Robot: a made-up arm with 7 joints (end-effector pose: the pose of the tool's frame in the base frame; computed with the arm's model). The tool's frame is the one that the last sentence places.
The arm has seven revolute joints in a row. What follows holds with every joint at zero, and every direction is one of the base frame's.
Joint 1 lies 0.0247 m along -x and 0.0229 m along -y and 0.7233 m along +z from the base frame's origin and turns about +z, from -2.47 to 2.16 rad.
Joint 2 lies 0.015 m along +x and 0.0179 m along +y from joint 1 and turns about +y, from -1.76 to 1.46 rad.
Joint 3 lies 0.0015 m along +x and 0.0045 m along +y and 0.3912 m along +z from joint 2 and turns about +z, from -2.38 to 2.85 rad.
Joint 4 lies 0.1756 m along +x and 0.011 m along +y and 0.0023 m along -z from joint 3 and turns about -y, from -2.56 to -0.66 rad.
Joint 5 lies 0.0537 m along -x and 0.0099 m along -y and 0.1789 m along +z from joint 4 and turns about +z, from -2 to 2.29 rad.
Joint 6 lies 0.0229 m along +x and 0.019 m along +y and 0.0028 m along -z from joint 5 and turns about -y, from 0.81 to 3.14 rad.
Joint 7 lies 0.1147 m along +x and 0.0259 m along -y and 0.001 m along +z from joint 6 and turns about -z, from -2.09 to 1.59 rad.
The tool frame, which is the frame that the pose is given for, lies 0.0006 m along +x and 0.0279 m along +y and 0.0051 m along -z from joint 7; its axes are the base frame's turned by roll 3.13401, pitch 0.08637 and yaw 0.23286 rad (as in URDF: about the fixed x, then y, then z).
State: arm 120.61 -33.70 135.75 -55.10 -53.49 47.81 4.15
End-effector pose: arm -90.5 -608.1 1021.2 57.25 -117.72 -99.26
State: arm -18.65 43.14 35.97 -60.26 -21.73 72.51 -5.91
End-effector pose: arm 652.9 34.3 865.3 -165.77 -47.94 44.23
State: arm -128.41 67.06 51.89 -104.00 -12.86 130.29 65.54
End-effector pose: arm -26.3 -689.5 631.2 -55.05 119.64 8.88
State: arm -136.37 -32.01 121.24 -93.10 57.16 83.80 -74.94
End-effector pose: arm 541.2 -11.2 935.6 -123.22 -79.11 -7.00
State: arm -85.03 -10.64 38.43 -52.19 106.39 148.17 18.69
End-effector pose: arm 162.9 -227.8 1350.3 -51.05 28.52 -95.19
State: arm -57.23 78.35 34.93 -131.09 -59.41 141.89 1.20
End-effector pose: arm 425.8 -144.0 486.7 -132.58 -55.81 32.21
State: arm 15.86 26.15 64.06 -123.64 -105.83 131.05 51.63
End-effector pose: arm 95.4 459.3 893.2 80.52 118.35 64.92
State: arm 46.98 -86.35 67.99 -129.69 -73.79 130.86 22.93
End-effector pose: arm -500.0 104.0 841.8 10.28 43.41 113.80
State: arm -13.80 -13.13 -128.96 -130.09 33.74 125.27 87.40
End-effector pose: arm -445.9 -244.8 917.2 69.20 119.21 -12.44
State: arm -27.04 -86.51 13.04 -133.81 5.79 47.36 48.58
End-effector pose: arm -76.8 138.6 1049.2 151.50 -83.79 -6.55
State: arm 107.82 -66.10 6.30 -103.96 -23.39 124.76 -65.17
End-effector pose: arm -53.4 -215.5 1283.4 -4.68 119.35 123.40
